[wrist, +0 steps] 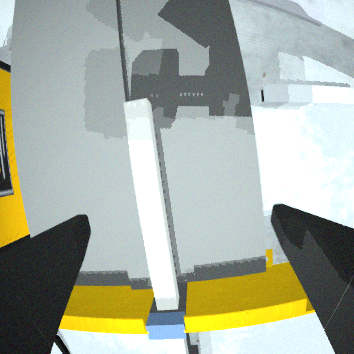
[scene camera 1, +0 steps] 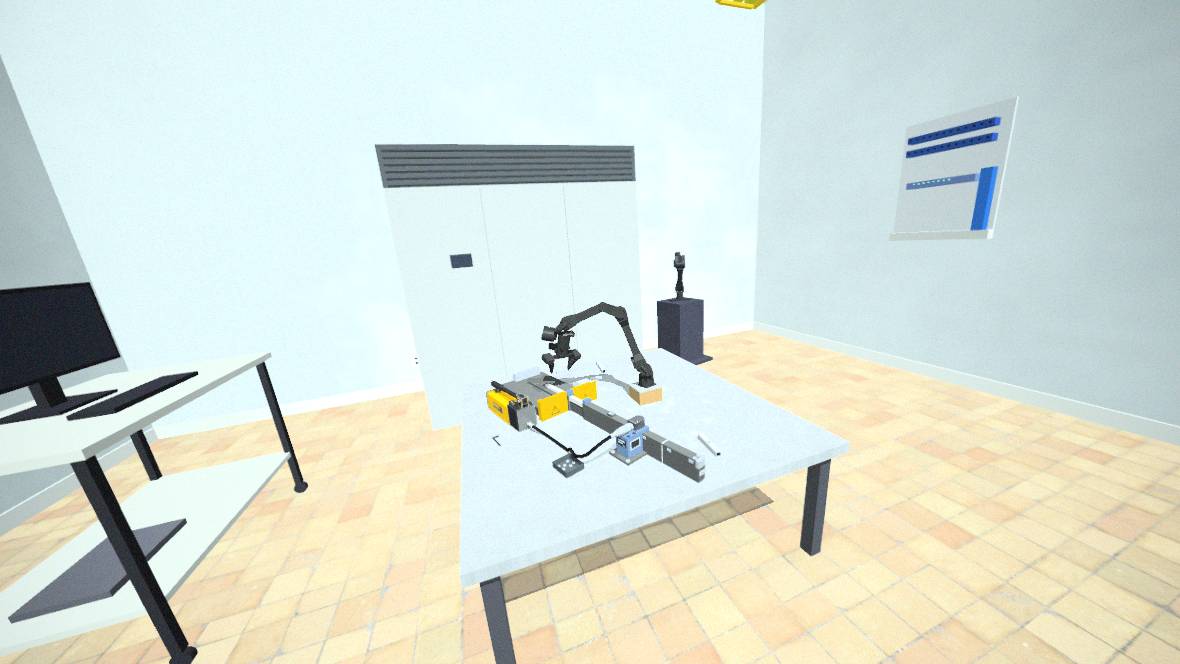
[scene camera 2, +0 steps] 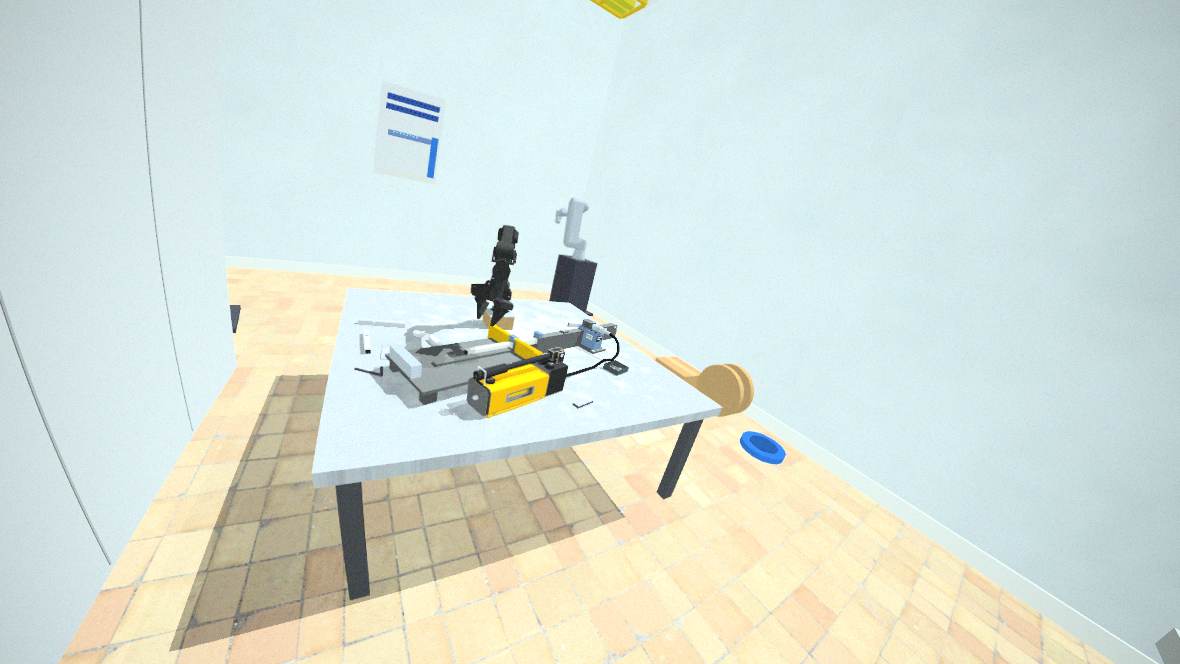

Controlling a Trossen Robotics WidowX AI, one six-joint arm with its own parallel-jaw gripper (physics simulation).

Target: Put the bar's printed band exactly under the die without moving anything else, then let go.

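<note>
A long white bar lies on the grey bed of the machine. Its near end in the wrist view lies in the gap between two yellow plates, by a small blue block. I can make out no printed band on it. My gripper is open and empty above the bed, pointing down, with one finger on each side of the bar. A blue unit stands at the dark rail; the die cannot be made out.
A yellow motor unit stands along the bed. A black cable runs to a small control box. A hex key and a white rod lie on the table. Another white piece lies beside the bed.
</note>
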